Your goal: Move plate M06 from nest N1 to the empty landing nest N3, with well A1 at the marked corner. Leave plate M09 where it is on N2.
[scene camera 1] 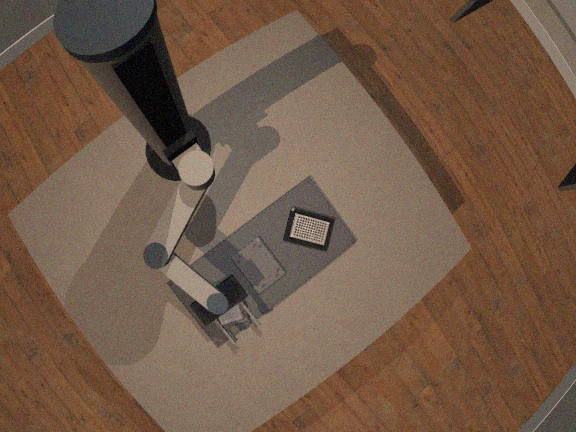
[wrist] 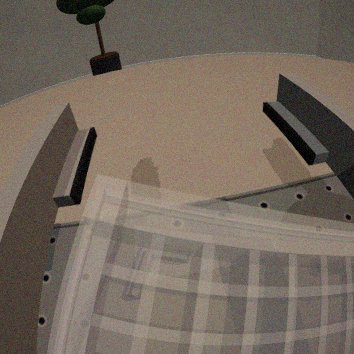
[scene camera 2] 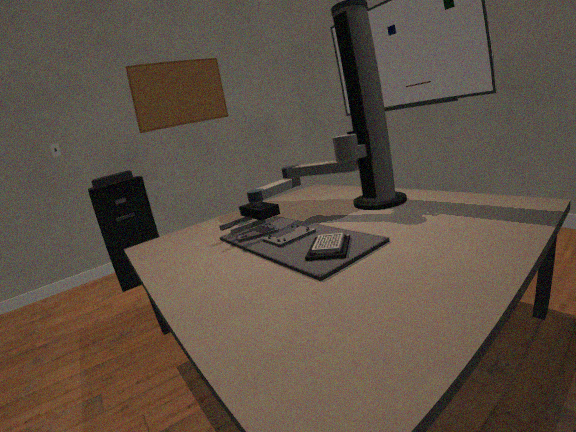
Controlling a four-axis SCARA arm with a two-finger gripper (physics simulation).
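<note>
Clear plate M06 (scene camera 1: 234,316) (scene camera 2: 256,230) (wrist: 225,280) is between the fingers of my gripper (scene camera 1: 247,333) (scene camera 2: 229,233) (wrist: 179,99), which is shut on it just above the nest N1 end of the board. In the wrist view it sits skewed to the fingers, its far edge sloping down to the right, and nest parts show through it. Well A1 cannot be made out. Landing nest N3 (scene camera 1: 270,266) (scene camera 2: 285,238), a grey plate with small pegs, stands empty mid-board, partly in shadow. Pale plate M09 (scene camera 1: 310,228) (scene camera 2: 328,242) sits in black nest N2 (scene camera 1: 289,235) (scene camera 2: 327,255).
The grey board (scene camera 1: 340,236) (scene camera 2: 371,241) lies on the table (scene camera 1: 350,280) (scene camera 2: 325,340) (wrist: 195,105). The arm's column (scene camera 1: 150,85) (scene camera 2: 372,110) stands behind it. The lower arm link (scene camera 1: 192,280) (scene camera 2: 277,187) reaches over the N1 end.
</note>
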